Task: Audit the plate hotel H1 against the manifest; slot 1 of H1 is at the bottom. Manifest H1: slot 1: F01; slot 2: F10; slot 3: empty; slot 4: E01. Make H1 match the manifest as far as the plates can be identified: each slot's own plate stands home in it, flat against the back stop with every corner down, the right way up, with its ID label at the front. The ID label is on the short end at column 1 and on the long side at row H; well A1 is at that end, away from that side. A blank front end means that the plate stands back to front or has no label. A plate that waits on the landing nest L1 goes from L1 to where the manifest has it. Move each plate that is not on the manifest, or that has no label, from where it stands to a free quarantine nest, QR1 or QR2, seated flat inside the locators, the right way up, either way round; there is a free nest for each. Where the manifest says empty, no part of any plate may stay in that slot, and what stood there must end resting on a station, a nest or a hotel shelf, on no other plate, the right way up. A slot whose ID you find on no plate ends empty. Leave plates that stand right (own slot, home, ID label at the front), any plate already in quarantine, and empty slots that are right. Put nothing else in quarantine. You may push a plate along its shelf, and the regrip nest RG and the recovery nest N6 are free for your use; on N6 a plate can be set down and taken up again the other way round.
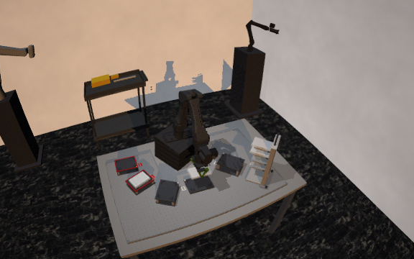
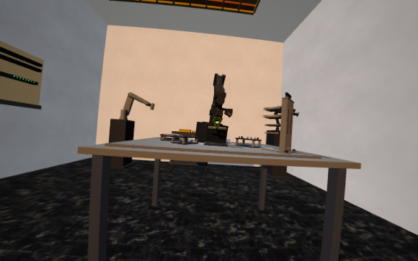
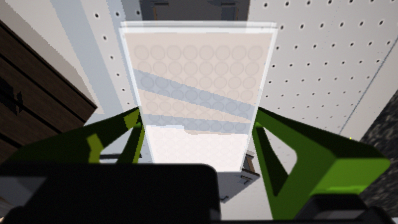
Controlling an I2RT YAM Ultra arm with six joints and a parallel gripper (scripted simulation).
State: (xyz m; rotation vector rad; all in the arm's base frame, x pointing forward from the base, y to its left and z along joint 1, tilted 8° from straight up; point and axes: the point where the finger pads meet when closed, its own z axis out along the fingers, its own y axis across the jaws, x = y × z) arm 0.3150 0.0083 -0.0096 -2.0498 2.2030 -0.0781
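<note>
My gripper is now 26 cm to the right of the dark regrip nest, 7 cm above it and 5 cm past it. Round my hand: white plate right at my hand; N6 tag 13 cm below, 10 cm to the right, 1 cm behind; RG tag 20 cm to the left, 13 cm below, 13 cm behind.
</note>
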